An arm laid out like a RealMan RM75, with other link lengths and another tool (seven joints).
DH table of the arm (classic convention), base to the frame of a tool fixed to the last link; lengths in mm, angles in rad. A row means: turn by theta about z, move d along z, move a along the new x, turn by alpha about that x. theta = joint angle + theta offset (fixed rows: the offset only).
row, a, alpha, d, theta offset
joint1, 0, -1.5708, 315.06, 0
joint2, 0, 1.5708, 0, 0
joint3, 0, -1.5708, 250.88, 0
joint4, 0, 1.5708, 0, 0
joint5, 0, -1.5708, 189, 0
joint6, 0, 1.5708, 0, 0
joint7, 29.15, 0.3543, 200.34, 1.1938
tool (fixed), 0, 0, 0.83, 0
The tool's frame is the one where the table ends.
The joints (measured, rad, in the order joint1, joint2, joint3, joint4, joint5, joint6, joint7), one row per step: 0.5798 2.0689 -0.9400 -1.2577 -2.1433 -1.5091 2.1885; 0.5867 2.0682 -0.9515 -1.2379 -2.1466 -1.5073 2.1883; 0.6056 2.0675 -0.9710 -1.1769 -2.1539 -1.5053 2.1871; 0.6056 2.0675 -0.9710 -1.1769 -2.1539 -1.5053 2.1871; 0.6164 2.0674 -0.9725 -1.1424 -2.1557 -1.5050 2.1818; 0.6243 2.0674 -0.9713 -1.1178 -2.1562 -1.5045 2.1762; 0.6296 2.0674 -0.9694 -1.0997 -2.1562 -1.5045 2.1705; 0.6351 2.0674 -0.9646 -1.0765 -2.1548 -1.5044 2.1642
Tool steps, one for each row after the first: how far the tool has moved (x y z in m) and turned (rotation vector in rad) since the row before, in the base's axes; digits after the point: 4 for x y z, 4 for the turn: 0.0004 -0.0010 -0.0047 -0.0191 -0.0039 -0.0029; 0.0021 -0.0031 -0.0119 -0.0513 -0.0021 -0.0171; 0.0000 0.0000 0.0000 0.0000 0.0000 0.0000; 0.0011 -0.0012 -0.0051 -0.0225 0.0038 -0.0091; 0.0006 -0.0006 -0.0032 -0.0140 0.0040 -0.0055; 0.0006 -0.0005 -0.0022 -0.0097 0.0034 -0.0033; 0.0009 -0.0006 -0.0024 -0.0107 0.0072 -0.0073
